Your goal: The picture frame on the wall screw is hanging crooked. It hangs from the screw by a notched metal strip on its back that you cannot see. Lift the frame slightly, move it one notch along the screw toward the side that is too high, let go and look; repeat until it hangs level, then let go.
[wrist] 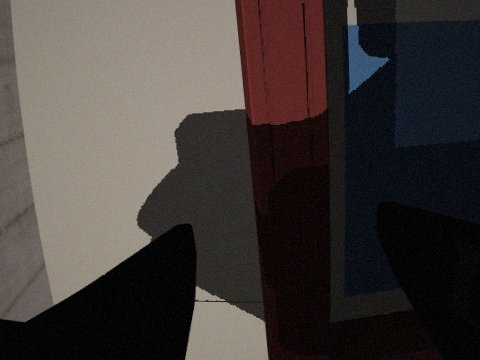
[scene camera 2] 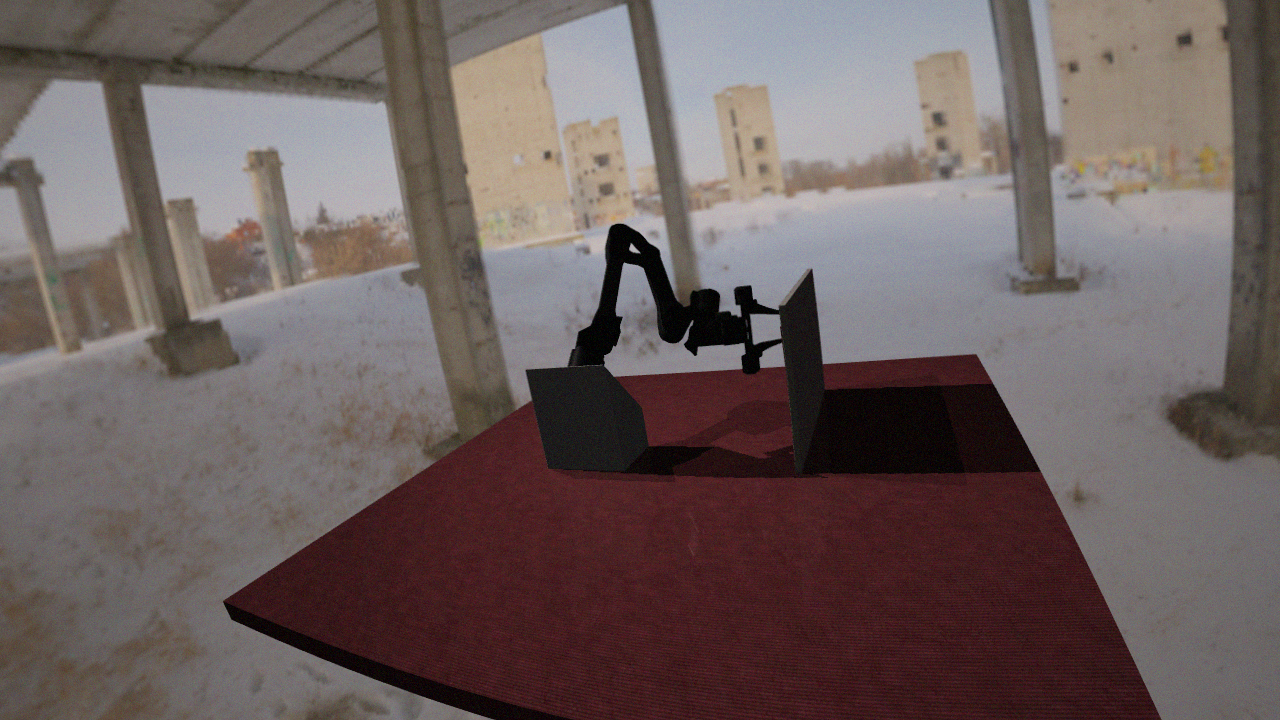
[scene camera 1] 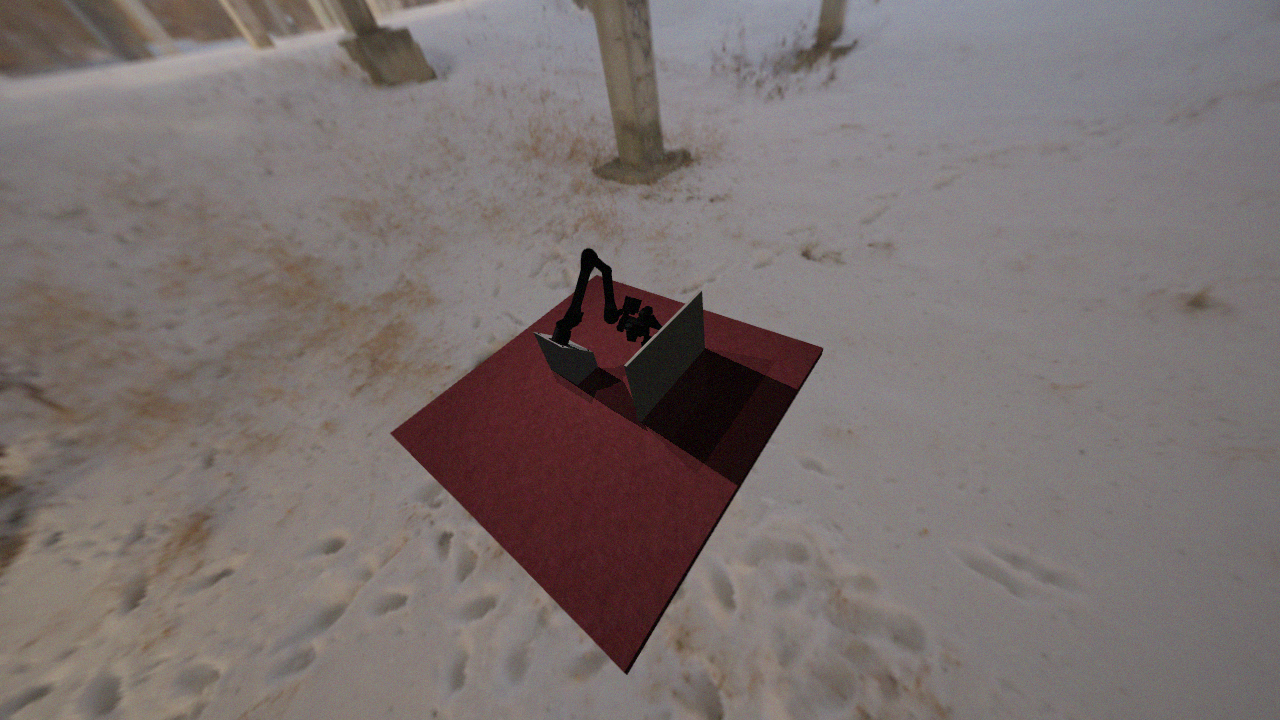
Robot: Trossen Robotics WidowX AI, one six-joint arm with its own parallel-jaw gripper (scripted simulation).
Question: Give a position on a wall panel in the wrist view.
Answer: At 134, 124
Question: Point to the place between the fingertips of my gripper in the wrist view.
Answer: At 286, 228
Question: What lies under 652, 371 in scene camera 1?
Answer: A wall panel.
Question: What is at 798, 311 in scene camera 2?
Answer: A wall panel.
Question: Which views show my gripper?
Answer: The wrist view, scene camera 2 and scene camera 1: all of them.
